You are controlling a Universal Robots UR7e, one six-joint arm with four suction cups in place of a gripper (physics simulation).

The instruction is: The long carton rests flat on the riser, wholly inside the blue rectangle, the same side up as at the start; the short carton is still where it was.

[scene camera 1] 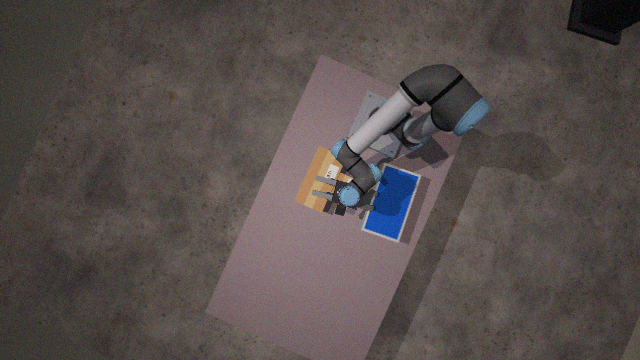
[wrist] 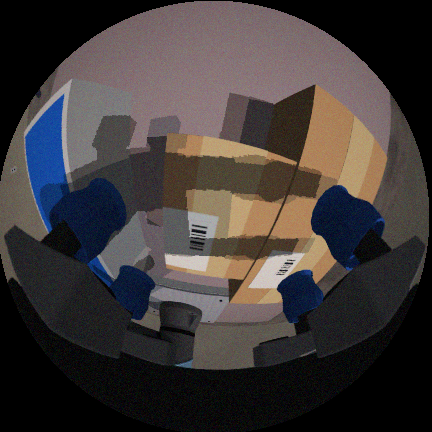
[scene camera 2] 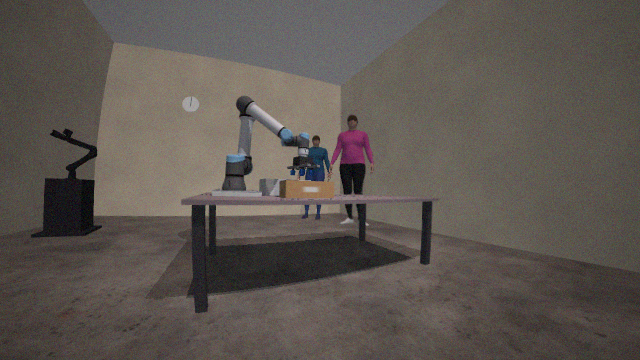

Note:
My suction head [wrist: 94,212] carries nothing. The cup is 27 cm from the middle of a blue rectangle [scene camera 1: 396,189].

